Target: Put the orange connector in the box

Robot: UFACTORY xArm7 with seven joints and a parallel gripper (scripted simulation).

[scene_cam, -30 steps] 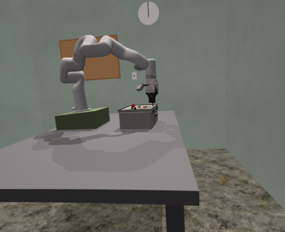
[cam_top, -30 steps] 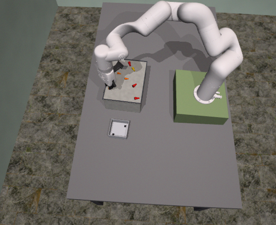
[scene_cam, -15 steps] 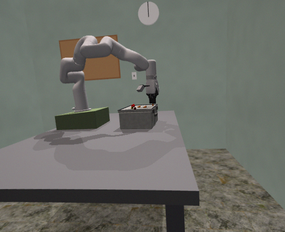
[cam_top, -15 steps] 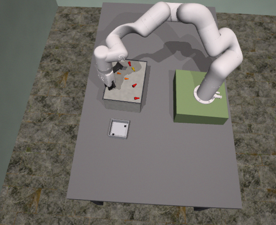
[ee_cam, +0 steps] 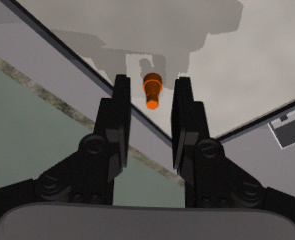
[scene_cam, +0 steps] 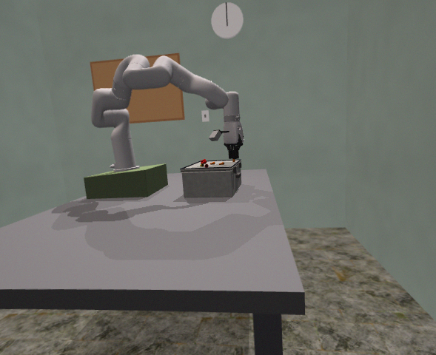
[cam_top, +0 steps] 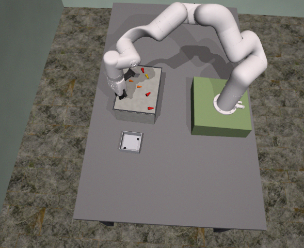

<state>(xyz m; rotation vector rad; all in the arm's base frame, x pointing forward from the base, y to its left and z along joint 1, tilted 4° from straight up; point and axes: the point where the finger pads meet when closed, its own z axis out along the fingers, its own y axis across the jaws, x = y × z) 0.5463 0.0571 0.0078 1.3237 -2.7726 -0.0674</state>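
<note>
The tool case lies 8 cm to the right of my hand, 8 cm behind it and 7 cm below it. Also, from my hand: yellow connector: 16 cm to the right, 11 cm behind, 3 cm below.
</note>
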